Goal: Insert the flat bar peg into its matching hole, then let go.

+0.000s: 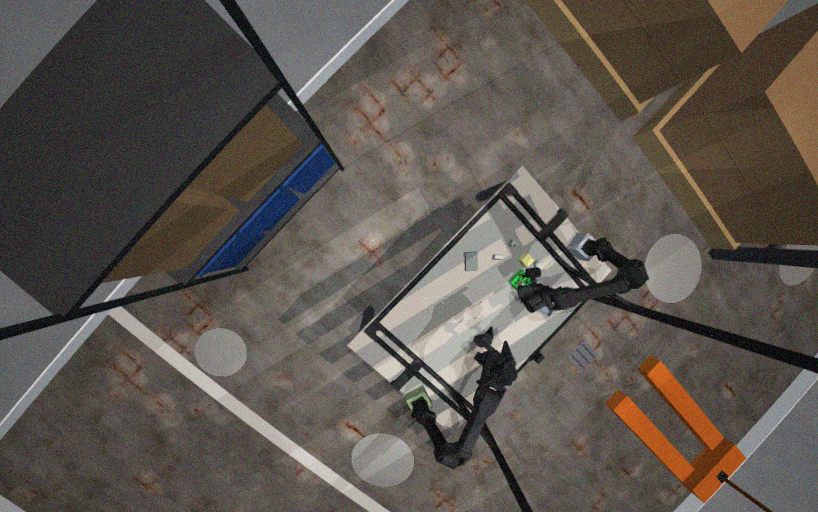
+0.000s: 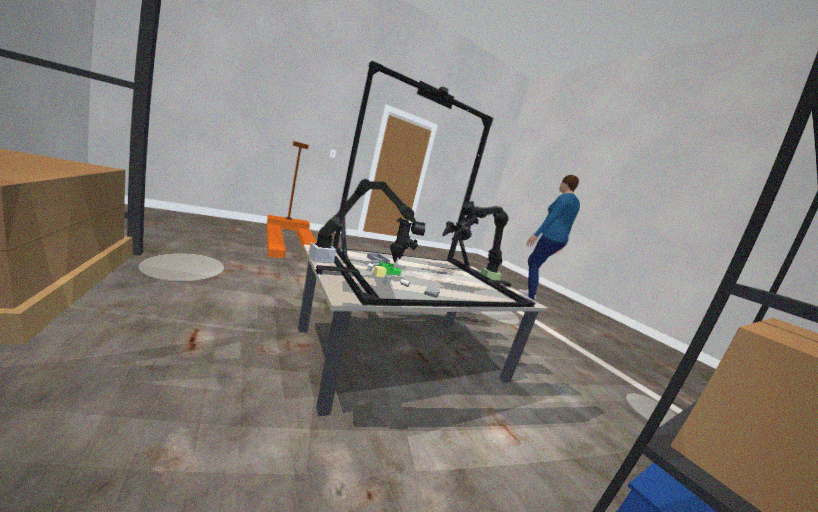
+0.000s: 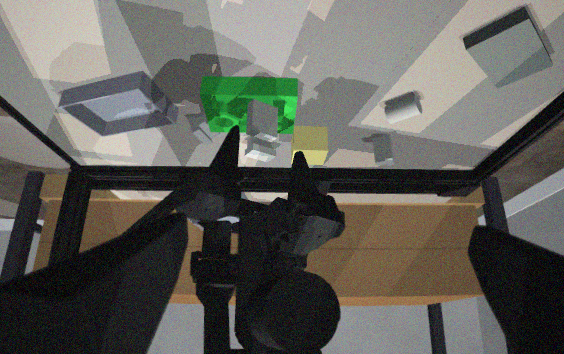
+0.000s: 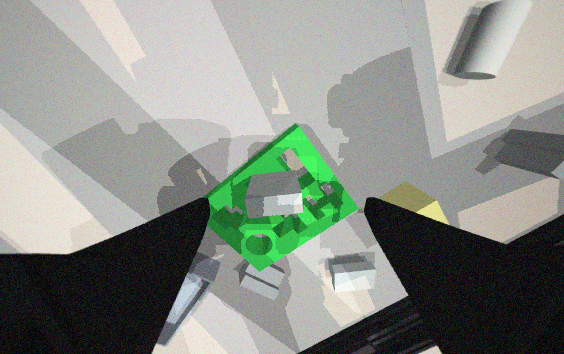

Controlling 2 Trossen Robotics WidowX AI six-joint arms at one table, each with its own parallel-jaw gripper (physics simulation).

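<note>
A green board [image 1: 519,279] [image 2: 392,269] [image 3: 250,86] [image 4: 324,170] with several holes lies on the table. A narrow slot [image 4: 292,160] shows near one corner. A grey block [image 3: 262,117] [image 4: 274,192] stands upright at the board's holes; its seating is unclear. Loose grey pieces [image 4: 352,277] [image 4: 262,281] lie beside the board, another grey piece [image 3: 382,148] [image 4: 530,150] farther off. I cannot tell which piece is the flat bar peg. My right gripper [image 3: 268,140] [image 4: 288,204] is open and empty above the board. My left gripper [image 1: 495,341] is open and empty, away from it.
A yellow block [image 1: 526,259] [image 3: 310,140] and a grey cylinder [image 3: 403,107] [image 4: 489,42] lie near the board. An open grey tray [image 3: 117,105] and a grey-green box [image 1: 470,261] [image 3: 510,50] are on the table. A black frame [image 3: 400,180] edges the table.
</note>
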